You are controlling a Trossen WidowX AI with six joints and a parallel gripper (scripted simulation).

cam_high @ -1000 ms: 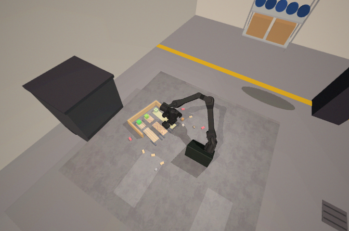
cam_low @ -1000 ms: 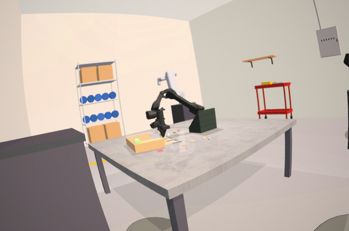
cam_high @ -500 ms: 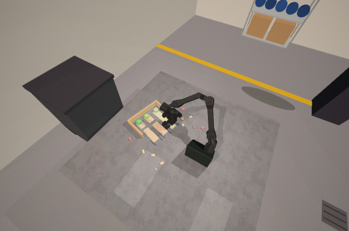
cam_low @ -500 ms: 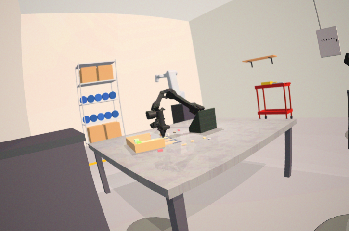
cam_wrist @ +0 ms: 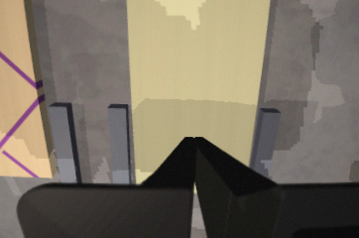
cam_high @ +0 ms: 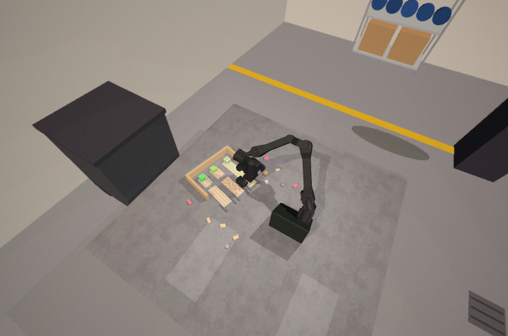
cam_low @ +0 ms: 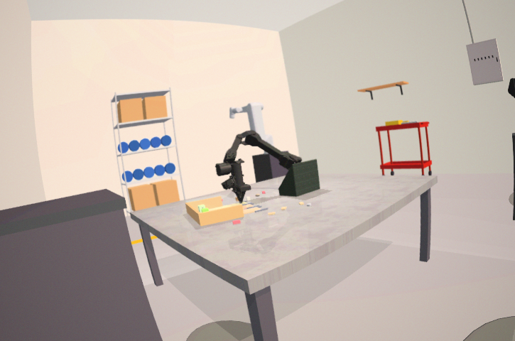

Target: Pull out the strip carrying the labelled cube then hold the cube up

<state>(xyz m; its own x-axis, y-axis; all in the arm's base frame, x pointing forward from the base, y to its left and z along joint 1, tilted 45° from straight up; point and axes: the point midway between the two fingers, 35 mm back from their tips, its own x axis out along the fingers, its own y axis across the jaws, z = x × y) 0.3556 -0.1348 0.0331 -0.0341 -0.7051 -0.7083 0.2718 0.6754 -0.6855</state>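
Right now the pale yellow strip is 90 mm ahead of my gripper tip and 30 mm to the right of it. Also, from my gripper tip: light green labelled cube: 200 mm ahead, 60 mm to the right, 20 mm above.
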